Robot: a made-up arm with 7 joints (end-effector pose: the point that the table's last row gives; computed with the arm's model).
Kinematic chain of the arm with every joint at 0, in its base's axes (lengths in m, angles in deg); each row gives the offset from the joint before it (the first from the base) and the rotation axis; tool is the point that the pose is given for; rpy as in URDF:
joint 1: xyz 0 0 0.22 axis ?
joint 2: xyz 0 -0.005 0.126 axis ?
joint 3: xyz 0 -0.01 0.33 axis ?
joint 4: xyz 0 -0.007 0.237 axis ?
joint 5: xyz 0 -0.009 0.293 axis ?
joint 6: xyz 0 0 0.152 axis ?
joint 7: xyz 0 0 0.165 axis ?
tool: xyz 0 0 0 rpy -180 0 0
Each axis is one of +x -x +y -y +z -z.
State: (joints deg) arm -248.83 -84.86 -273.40 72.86 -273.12 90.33 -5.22
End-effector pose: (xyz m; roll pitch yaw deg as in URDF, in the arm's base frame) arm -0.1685 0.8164 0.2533 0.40 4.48 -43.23
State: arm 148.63 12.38 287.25 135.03 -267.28 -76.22 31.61
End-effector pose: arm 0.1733 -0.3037 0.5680 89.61 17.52 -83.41
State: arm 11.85 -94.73 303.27 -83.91 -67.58 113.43 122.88
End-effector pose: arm -0.6763 -0.1210 -0.0150 -59.65 11.25 -167.51
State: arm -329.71 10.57 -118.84 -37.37 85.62 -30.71 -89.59
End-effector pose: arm 0.0767 -0.4667 1.3370 158.18 -42.79 85.89
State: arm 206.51 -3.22 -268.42 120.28 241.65 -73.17 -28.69
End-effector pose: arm 0.3385 0.2763 0.5901 -54.16 -2.51 61.51
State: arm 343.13 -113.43 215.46 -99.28 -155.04 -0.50 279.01
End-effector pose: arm -0.5011 -0.5186 0.6181 -175.36 -36.48 81.57
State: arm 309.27 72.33 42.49 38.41 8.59 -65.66 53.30
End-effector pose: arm 0.7833 0.7260 0.5219 121.78 -19.53 -23.22
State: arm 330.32 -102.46 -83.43 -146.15 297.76 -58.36 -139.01
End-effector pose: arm 0.0378 -0.2906 0.4359 -152.16 -7.54 127.76
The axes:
joint 1: -z
joint 2: +y
joint 3: -z
joint 4: +y
joint 5: -z
joint 6: +y
joint 7: -z

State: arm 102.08 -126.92 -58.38 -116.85 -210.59 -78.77 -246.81
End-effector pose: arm -0.3472 0.2712 -0.1898 0.25 13.55 -36.77
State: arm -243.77 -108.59 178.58 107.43 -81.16 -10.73 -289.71
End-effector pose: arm 0.0965 0.1575 -0.3295 15.84 -32.03 -128.27
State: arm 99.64 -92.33 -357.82 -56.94 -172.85 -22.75 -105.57
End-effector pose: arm 0.1342 0.9165 -0.1586 -52.98 -6.65 167.27
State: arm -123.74 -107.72 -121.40 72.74 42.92 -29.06 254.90
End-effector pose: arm 0.0107 -0.7908 -0.1988 11.24 34.00 92.66
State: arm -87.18 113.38 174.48 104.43 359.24 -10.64 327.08
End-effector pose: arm 0.0876 0.6410 0.7149 164.65 -13.39 -58.63
